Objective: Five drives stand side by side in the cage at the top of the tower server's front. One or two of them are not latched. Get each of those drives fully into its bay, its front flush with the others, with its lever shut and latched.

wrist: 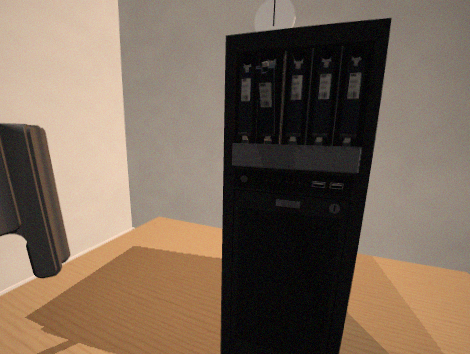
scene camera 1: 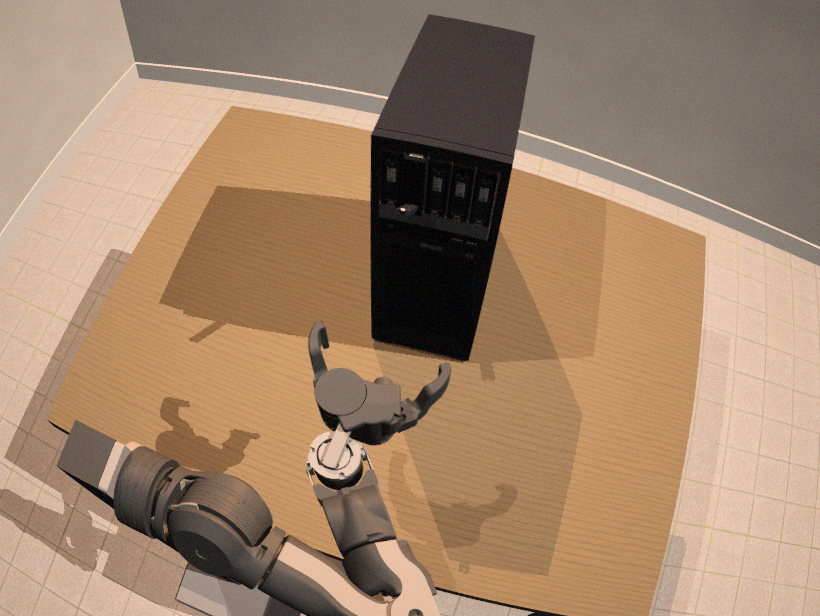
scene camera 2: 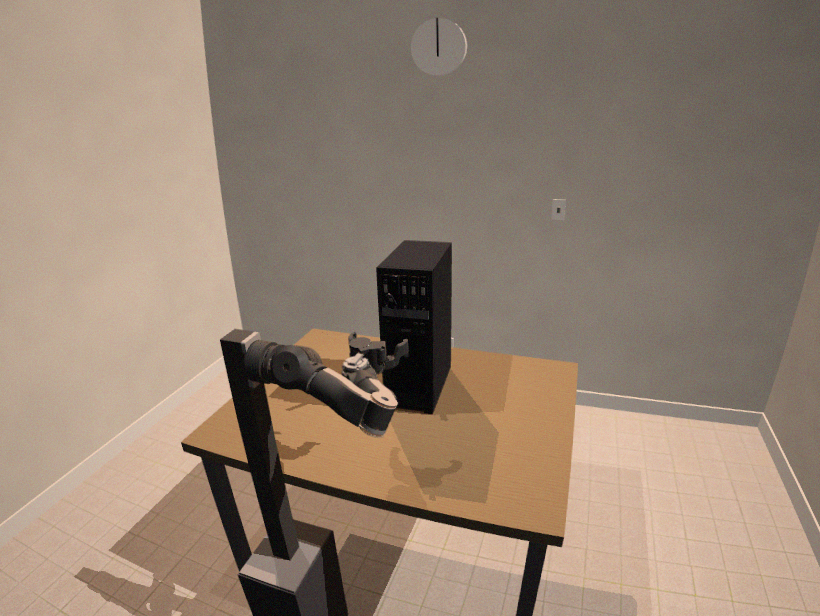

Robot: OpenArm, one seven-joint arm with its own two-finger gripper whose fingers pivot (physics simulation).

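The black tower server (scene camera 1: 424, 291) (scene camera 2: 440, 311) (wrist: 285, 275) stands upright, its front towards the arm. Five drives stand side by side in its top cage. The second drive from the left (scene camera 1: 406, 209) (wrist: 265, 95) differs: its label sits lower in the wrist view, and its lever seems to stand out from the front. The first drive (scene camera 1: 391, 175) (wrist: 245, 110), third drive (scene camera 1: 437, 185) (wrist: 296, 87), fourth drive (scene camera 1: 460, 190) (wrist: 324, 87) and fifth drive (scene camera 1: 483, 194) (wrist: 354, 87) look alike, levers apparently shut. My gripper (scene camera 1: 383, 345) (scene camera 2: 377, 340) is wide open and empty, before the tower and below the cage.
The tower stands on a wooden table (scene camera 1: 649, 298) (scene camera 2: 530, 424) (wrist: 165, 235). The arm's post (scene camera 2: 261, 431) rises at the table's front left. One finger shows at the left edge of the wrist view. A wall with a round clock (scene camera 2: 430, 53) (wrist: 280, 17) is behind.
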